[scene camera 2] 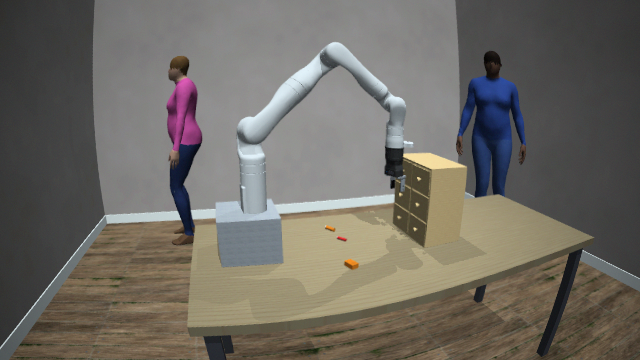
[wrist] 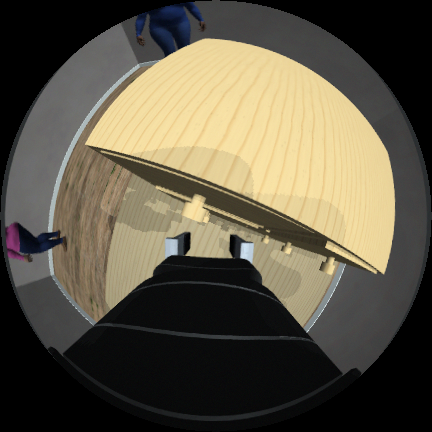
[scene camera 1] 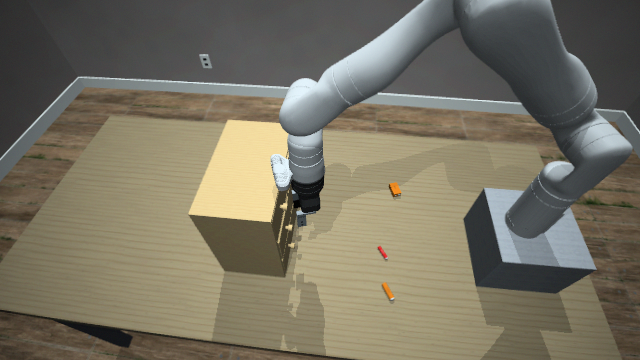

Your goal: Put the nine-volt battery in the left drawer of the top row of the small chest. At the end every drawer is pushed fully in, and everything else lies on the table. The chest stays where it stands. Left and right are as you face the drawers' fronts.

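Places are measured from the arm's base along level axes (x ahead, y left, z up), in millimetres.
Pixels of known places: gripper, between the fingertips: (scene camera 2: pixel 397 189) (wrist: pixel 209 241) (scene camera 1: pixel 300 215); arm's base, origin of its link: (scene camera 2: pixel 254 209) (scene camera 1: pixel 522 223).
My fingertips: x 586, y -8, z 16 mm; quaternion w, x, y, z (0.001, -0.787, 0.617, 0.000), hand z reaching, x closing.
Note:
For each thing: its top centre in the pictures, then the offset to it from my fingertips. "spot": a spot on its surface instead. Level surfaces: height alone.
- orange block, centre of its top: (scene camera 2: pixel 351 261) (scene camera 1: pixel 395 188) 306 mm back, 216 mm right, 170 mm down
- small wooden chest, centre of its top: (wrist: pixel 338 120) (scene camera 1: pixel 246 164) (scene camera 2: pixel 430 160) 126 mm ahead, 64 mm right, 129 mm up
- red cylinder, centre of its top: (scene camera 1: pixel 383 252) (scene camera 2: pixel 341 237) 240 mm back, 17 mm left, 178 mm down
- orange cylinder, centre of its top: (scene camera 1: pixel 388 291) (scene camera 2: pixel 329 226) 243 mm back, 135 mm left, 174 mm down
- table, height of its surface: 188 mm down
- top-right drawer's knob, a spot on its surface: (wrist: pixel 328 265) (scene camera 2: pixel 417 177) spot: 16 mm ahead, 123 mm right, 78 mm up
The nine-volt battery, an orange block (scene camera 1: pixel 395 190) (scene camera 2: pixel 351 264), lies on the table between chest and robot base. The small wooden chest (scene camera 1: pixel 232 170) (scene camera 2: pixel 446 200) (wrist: pixel 250 115) has two columns of three drawers facing the base. The drawers look shut or nearly so; thin light strips at the fronts in the wrist view leave small gaps uncertain. My gripper (scene camera 1: pixel 299 212) (scene camera 2: pixel 397 182) (wrist: pixel 209 241) is open and empty, pointing down just in front of the top-left drawer. Its knob (scene camera 1: pixel 283 206) (wrist: pixel 195 207) is a little ahead of the fingers and apart from them. The gripper hides that knob in scene camera 2.
A red cylinder (scene camera 1: pixel 382 252) (scene camera 2: pixel 342 239) and an orange cylinder (scene camera 1: pixel 388 291) (scene camera 2: pixel 330 228) lie on the table (scene camera 1: pixel 125 200) (scene camera 2: pixel 300 300). The top-right drawer's knob (scene camera 2: pixel 419 178) (wrist: pixel 328 265) sticks out. The arm's base block (scene camera 1: pixel 530 277) (scene camera 2: pixel 250 245) faces the chest. Two people stand beyond the table.

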